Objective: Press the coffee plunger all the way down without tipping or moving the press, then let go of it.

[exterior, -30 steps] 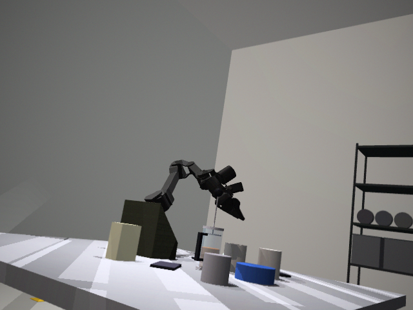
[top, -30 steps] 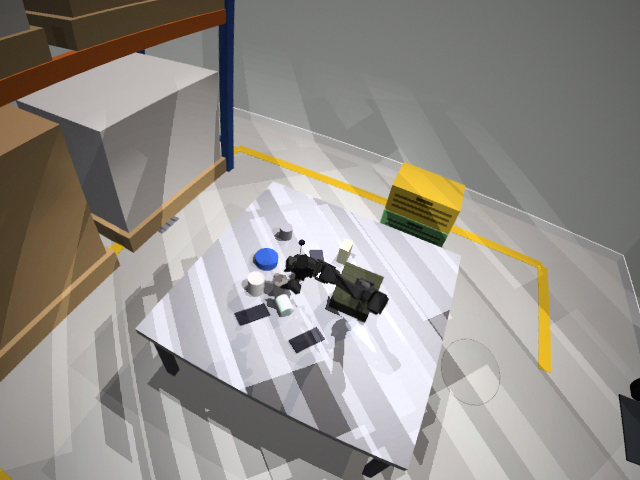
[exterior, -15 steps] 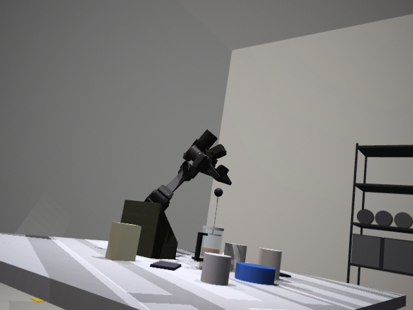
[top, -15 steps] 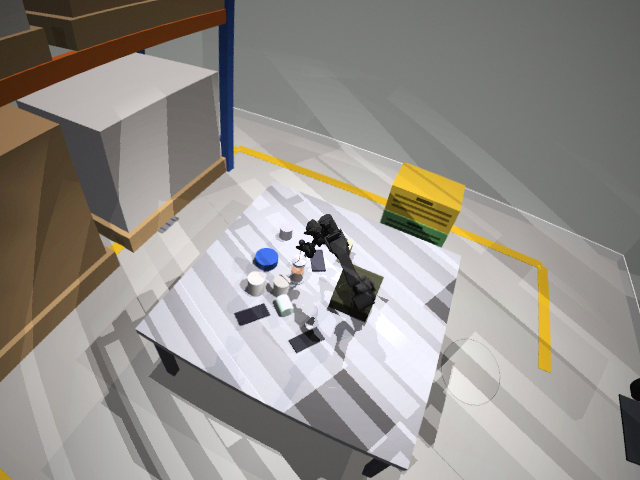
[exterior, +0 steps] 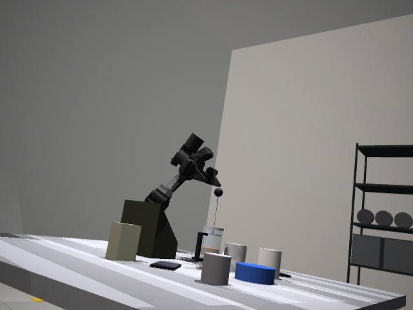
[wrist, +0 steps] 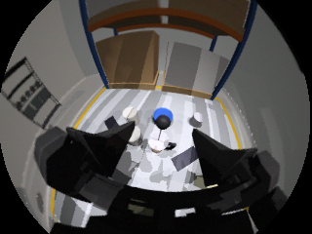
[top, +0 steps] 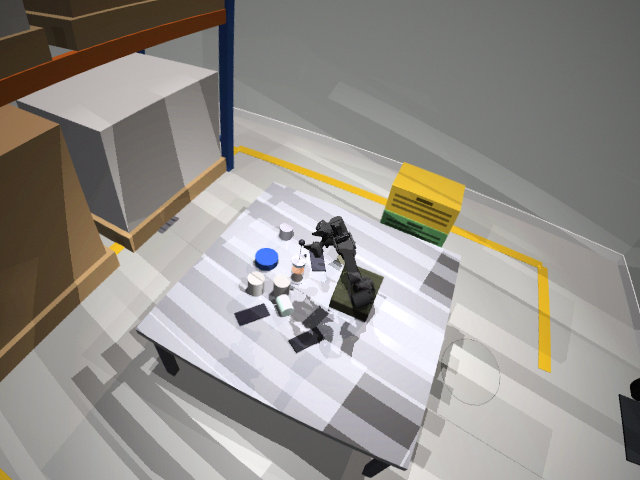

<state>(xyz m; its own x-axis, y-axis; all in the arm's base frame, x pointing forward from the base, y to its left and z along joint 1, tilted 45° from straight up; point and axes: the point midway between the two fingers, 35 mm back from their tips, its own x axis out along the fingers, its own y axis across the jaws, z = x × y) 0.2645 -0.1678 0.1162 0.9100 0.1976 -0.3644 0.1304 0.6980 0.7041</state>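
The coffee press is 160 mm below my gripper tip, 20 mm to the right of it and 20 mm ahead of it. From my gripper tip the other things lie so: grey cylinder: 270 mm to the right, 260 mm below, 180 mm ahead; then beige block: 240 mm below, 230 mm to the right, 170 mm behind; then blue disc: 270 mm below, 210 mm ahead, 40 mm to the right.
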